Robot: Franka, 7 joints.
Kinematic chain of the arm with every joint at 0, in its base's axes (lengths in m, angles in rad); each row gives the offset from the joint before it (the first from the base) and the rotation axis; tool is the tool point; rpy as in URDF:
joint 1: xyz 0 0 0.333 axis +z
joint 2: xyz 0 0 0 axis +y
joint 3: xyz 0 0 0.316 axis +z
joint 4: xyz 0.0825 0 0 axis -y
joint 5: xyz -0.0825 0 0.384 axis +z
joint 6: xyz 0 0 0 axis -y
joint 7: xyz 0.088 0 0 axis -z
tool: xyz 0 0 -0.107 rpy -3.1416 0 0
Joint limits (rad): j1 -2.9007..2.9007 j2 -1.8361..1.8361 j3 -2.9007..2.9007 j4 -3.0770..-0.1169 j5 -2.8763..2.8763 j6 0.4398..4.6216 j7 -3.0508..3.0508
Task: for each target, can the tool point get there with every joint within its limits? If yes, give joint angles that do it. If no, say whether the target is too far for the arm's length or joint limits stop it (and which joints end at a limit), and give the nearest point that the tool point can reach.
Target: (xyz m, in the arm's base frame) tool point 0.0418 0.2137 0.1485
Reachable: yes | joints -0.6901 -0.4924 2.1675 -2.7016 0.3627 1.4952 -1.3572
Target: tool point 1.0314 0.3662 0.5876
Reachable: no: too far | nearest point 0.7874 0.2796 0.5274 | short by 0.266 m
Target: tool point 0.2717 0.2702 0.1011
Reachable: yes | joints -0.6994 1.0975 1.0569 -2.6140 0.1817 2.6797 -0.3723
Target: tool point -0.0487 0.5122 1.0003
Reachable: yes | joints -2.2009 -0.8011 -1.0294 -0.8575 -0.1692 2.6772 -2.2083
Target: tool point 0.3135 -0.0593 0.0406
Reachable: yes | joints 1.9847 -0.8118 -2.4115 -2.5058 -0.6716 2.1198 1.7433
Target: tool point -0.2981 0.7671 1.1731
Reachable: no: too far | nearest point -0.2175 0.5596 0.9458 | short by 0.318 m
